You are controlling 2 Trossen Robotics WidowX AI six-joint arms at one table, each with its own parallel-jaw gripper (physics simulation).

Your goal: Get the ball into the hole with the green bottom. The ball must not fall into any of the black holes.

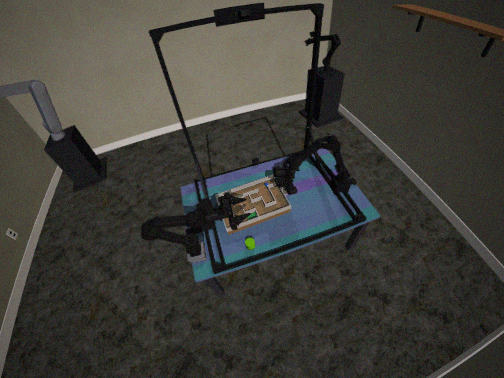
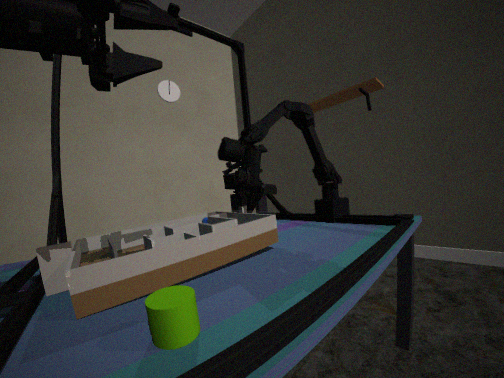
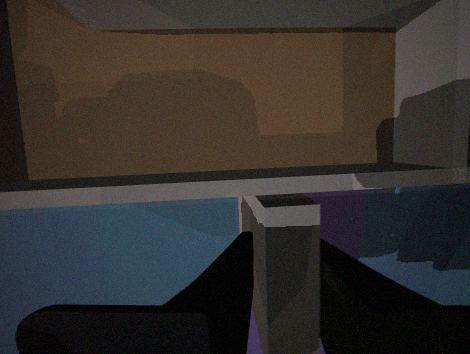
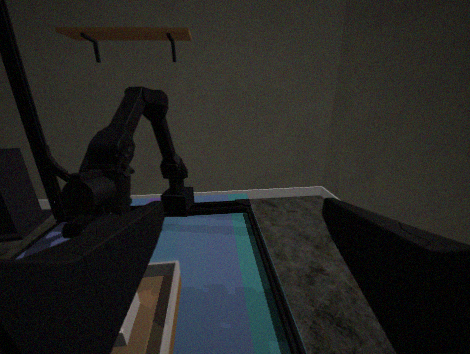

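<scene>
The wooden maze board (image 1: 262,219) (image 2: 175,269) (image 3: 163,191) (image 4: 170,302) with white walls lies on the table, its far end raised a little. The small blue ball (image 1: 266,184) (image 2: 205,220) sits in the far corner of the maze near the left gripper. The green-bottomed hole (image 1: 251,215) is at the near end by the right gripper. My left gripper (image 1: 284,186) (image 2: 247,206) (image 3: 274,241) is shut on the board's grey handle tab (image 3: 286,281). My right gripper (image 1: 242,208) (image 4: 243,207) is open and empty above the board's other end.
A bright green cylinder (image 1: 250,243) (image 2: 172,316) stands on the blue table (image 1: 318,210) (image 2: 288,270) in front of the board. A black frame rail (image 1: 352,210) (image 2: 303,311) runs along the table's edges.
</scene>
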